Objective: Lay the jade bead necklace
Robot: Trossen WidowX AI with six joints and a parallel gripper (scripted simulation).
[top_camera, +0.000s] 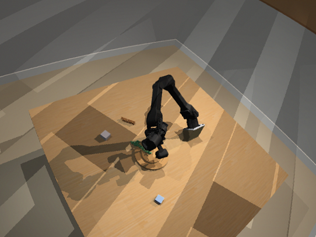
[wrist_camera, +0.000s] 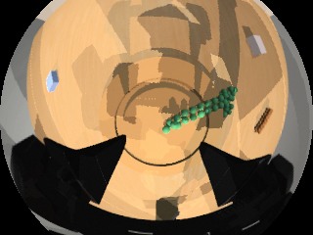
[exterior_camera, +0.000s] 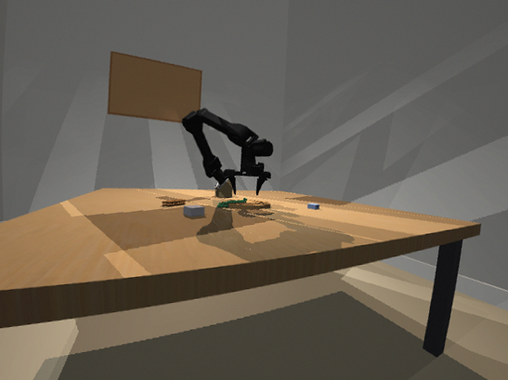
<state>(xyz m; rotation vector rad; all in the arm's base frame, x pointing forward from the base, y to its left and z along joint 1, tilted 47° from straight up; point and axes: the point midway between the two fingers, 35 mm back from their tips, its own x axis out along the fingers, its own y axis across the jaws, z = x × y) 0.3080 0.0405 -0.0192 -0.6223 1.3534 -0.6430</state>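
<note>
Right now the round wooden bead board is 3 cm below my gripper tip. Round my gripper tip: blue block (10 cm ahead, 26 cm to the left, 3 cm below); then pale grey block (21 cm ahead, 21 cm to the right, 3 cm below).
</note>
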